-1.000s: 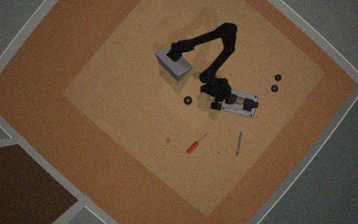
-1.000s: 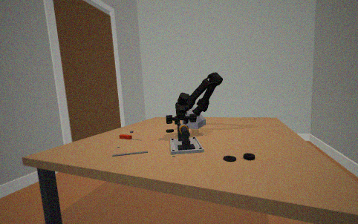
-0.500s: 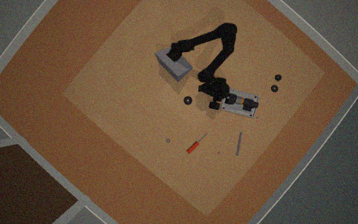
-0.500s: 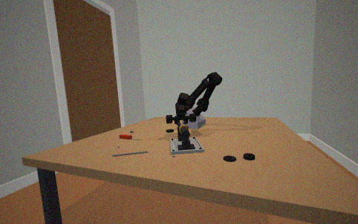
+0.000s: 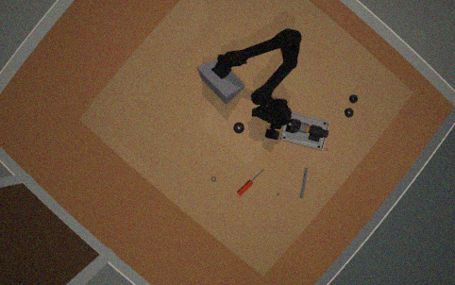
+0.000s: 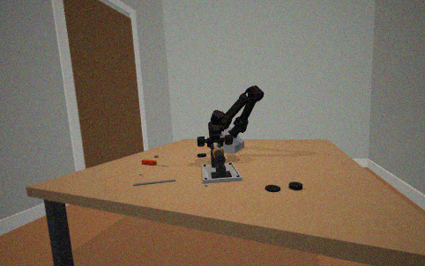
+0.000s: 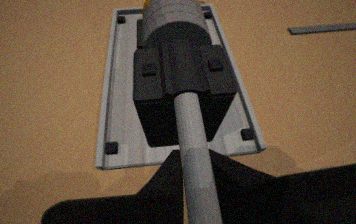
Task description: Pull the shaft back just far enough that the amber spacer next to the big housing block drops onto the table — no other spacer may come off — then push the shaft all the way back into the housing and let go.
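The grey shaft is 5 cm ahead of my gripper tip, 3 cm to the left of it and 2 cm above it. The rest, counted from my gripper tip: amber spacer 9 cm ahead, 5 cm to the left, 2 cm above.
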